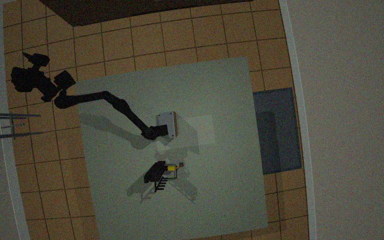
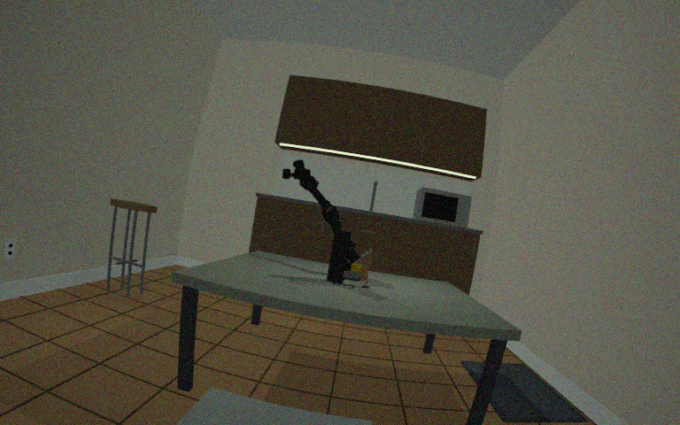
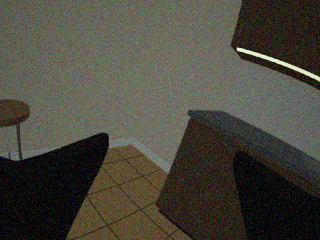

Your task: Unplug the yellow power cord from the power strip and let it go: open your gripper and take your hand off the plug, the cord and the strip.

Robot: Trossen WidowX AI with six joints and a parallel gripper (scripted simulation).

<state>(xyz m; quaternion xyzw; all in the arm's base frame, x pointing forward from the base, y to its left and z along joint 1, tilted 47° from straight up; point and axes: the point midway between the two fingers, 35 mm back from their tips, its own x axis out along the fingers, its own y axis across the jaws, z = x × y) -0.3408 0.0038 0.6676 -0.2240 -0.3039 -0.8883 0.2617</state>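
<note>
My gripper tip is now 650 mm short of the yellow plug, 490 mm to the right of it and 450 mm above it.
</note>
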